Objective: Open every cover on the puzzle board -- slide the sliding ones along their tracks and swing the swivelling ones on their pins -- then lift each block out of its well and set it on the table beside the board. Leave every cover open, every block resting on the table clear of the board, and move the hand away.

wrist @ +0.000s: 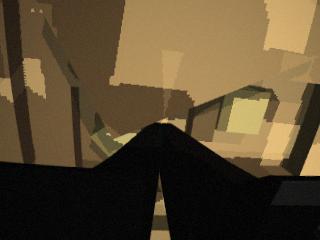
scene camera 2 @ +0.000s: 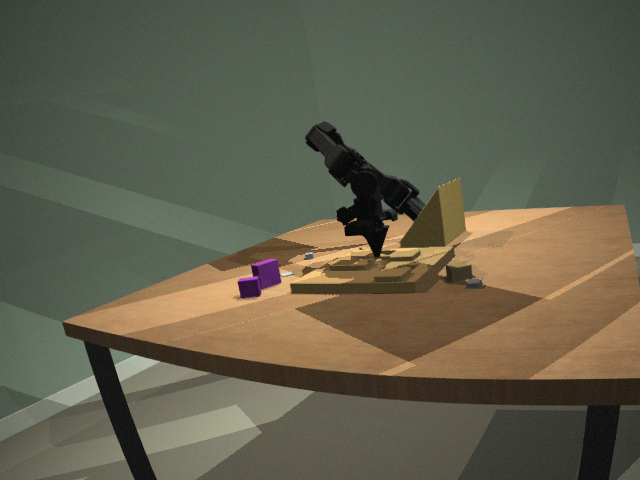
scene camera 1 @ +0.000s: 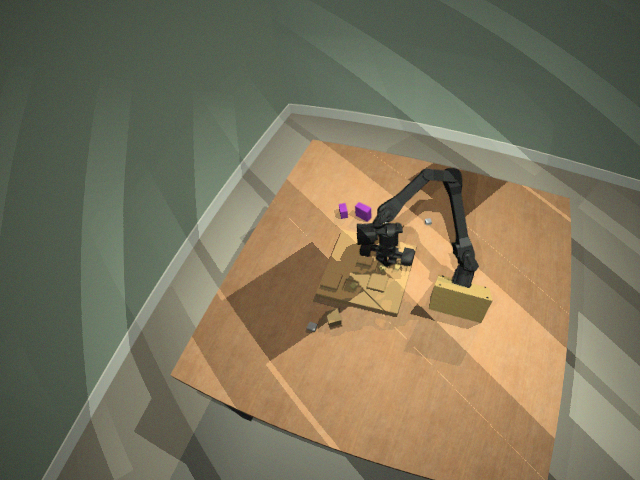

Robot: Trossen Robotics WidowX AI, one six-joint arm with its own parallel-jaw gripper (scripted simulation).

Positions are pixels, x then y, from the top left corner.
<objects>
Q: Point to a tan puzzle board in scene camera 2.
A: At 323, 280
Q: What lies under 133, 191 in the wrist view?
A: My gripper.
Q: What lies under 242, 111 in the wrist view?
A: A pale olive block.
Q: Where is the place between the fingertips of my gripper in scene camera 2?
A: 377, 256
</objects>
